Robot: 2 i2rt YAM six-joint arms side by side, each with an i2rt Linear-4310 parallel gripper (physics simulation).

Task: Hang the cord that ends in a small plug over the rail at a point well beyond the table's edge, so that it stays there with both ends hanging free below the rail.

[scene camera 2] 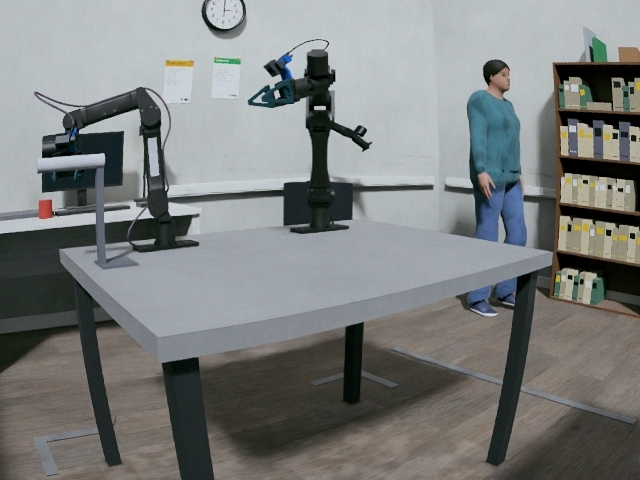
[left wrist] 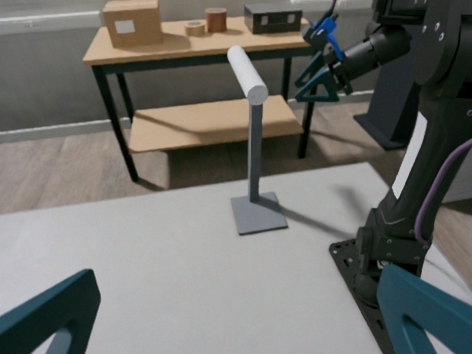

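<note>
The pale rail is a horizontal rod on top of a grey post, whose flat base stands near the table's edge. The rail reaches out beyond that edge. The cord with the small plug does not show in the scene view or the left wrist view, neither on the rail nor in a gripper. My right gripper is partly open, with no cord visible between its fingers. It is beyond the table's edge, close behind the rail in the scene view. My left gripper is wide open and empty, raised high over the table.
The grey table carries both arm bases. Beyond it in the left wrist view, a wooden bench holds a cardboard box and a black case. A red cup stands on the white desk behind. A person stands near a bookshelf.
</note>
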